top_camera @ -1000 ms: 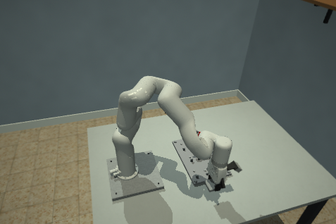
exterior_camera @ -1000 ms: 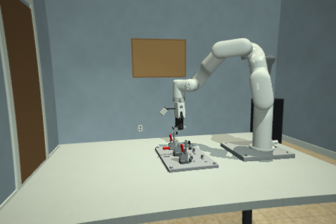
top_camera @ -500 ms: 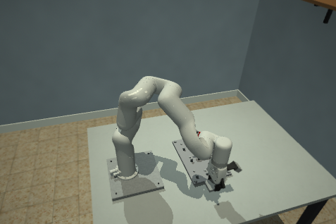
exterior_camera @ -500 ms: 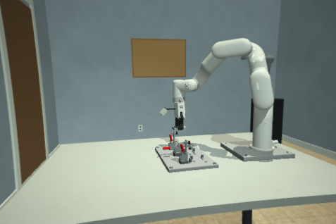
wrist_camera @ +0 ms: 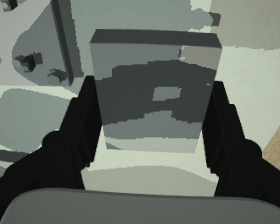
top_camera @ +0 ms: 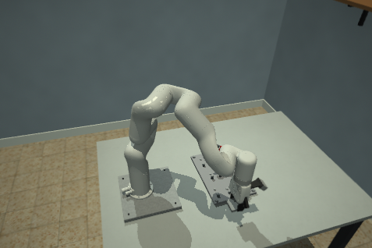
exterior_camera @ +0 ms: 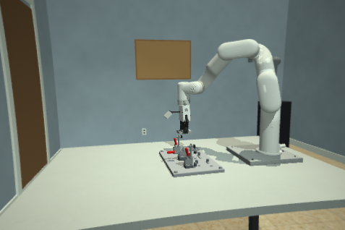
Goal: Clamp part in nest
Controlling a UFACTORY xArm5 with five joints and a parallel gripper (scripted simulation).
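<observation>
The grey fixture plate lies 250 mm to the left of my hand, 100 mm below it and 90 mm ahead of it. Round my hand: grey part 10 mm below.
</observation>
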